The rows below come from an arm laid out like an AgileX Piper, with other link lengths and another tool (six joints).
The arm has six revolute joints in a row. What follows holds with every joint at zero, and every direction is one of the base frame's. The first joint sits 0.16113 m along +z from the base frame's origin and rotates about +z. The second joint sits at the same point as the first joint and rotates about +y. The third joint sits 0.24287 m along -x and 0.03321 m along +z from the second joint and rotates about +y. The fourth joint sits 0.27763 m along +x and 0.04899 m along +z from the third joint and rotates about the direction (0.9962, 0, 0.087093). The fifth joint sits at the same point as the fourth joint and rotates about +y. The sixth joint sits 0.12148 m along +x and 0.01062 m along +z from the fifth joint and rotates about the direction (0.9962, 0, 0.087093). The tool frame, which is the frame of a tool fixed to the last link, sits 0.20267 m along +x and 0.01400 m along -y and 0.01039 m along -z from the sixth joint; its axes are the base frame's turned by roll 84.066, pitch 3.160 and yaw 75.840 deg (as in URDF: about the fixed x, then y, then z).
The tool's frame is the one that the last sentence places.
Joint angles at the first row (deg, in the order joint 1, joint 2, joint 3, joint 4, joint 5, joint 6):
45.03, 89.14, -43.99, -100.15, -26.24, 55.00
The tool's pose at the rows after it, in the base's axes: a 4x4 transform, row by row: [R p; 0 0 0 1], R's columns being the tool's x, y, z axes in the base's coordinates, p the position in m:
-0.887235, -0.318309, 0.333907, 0.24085; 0.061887, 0.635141, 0.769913, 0.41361; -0.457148, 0.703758, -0.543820, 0.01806; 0, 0, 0, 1
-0.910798, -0.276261, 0.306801, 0.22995; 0.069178, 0.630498, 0.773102, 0.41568; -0.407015, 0.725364, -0.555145, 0.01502; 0, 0, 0, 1
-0.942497, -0.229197, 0.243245, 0.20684; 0.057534, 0.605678, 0.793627, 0.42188; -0.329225, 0.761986, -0.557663, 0.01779; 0, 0, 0, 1
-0.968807, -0.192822, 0.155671, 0.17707; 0.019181, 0.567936, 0.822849, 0.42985; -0.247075, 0.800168, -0.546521, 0.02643; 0, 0, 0, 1
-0.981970, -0.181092, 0.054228, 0.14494; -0.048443, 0.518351, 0.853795, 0.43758; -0.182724, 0.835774, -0.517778, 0.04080; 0, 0, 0, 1
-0.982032, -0.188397, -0.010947, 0.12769; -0.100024, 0.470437, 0.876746, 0.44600; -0.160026, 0.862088, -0.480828, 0.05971; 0, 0, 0, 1
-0.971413, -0.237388, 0.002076, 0.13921; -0.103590, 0.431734, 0.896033, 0.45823; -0.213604, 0.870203, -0.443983, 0.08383; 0, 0, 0, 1
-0.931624, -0.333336, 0.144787, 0.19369; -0.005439, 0.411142, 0.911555, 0.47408; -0.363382, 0.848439, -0.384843, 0.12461; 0, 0, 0, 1
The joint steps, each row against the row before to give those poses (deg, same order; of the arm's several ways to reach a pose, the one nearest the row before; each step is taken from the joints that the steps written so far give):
0.00, 0.36, 0.00, 0.00, -1.57, 1.59
0.00, 0.46, 0.00, 0.00, -1.72, 2.39
-0.11, 0.11, 0.00, 0.00, -4.26, 2.78
-0.09, 0.00, -0.21, 0.00, -5.72, 2.10
-0.03, 0.00, -0.52, 0.00, -6.49, 0.54
0.00, 0.00, -1.60, -0.12, -4.55, 0.16
0.00, -0.57, -3.23, -0.67, -0.33, 0.00
0.00, -2.25, -4.63, -0.64, 6.54, -0.34

